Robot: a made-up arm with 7 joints.
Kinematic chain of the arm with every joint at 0, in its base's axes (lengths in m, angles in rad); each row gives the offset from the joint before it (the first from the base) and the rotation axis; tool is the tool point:
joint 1: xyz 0 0 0.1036 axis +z
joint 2: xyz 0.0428 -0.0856 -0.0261 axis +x
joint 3: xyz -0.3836 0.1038 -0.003 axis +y
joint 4: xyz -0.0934 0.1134 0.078 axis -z
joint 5: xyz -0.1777 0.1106 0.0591 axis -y
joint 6: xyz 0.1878 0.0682 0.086 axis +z
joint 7: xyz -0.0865 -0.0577 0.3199 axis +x
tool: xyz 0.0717 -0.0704 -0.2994
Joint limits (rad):
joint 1: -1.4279..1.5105
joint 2: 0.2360..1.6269
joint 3: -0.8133..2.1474
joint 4: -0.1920..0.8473
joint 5: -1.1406..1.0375
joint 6: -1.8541..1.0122
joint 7: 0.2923..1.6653
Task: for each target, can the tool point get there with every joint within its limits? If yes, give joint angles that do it. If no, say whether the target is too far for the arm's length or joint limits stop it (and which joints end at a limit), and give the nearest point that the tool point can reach.
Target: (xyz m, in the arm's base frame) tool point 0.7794 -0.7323 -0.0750
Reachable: no: joint limits stop it (at a limit: joint 1, joint 2, joint 4, joint 6, joint 7) | nearest point 0.5676 -0.6121 0.1934 | short by 0.362 m
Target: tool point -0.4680 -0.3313 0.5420
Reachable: yes | joints -0.3798 1.5161 -0.2539 -0.0206 -0.0207 -1.4489 1.3582
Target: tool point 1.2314 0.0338 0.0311
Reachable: no: joint limits stop it (at a limit: joint 1, joint 2, joint 3, joint 4, joint 5, joint 7) | nearest point 0.7501 0.0355 0.0543 | short by 0.482 m
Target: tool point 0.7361 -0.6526 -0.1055
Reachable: no: joint limits stop it (at a limit: joint 1, joint 2, joint 4, joint 6, joint 7) | nearest point 0.5527 -0.5642 0.1639 | short by 0.338 m
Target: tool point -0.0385 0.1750 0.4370
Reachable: yes | joints -0.7464 1.0715 1.0865 0.3675 -0.3521 -0.9265 0.6944
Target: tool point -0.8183 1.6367 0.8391
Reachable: no: too far | nearest point -0.5093 1.0186 0.5835 | short by 0.737 m
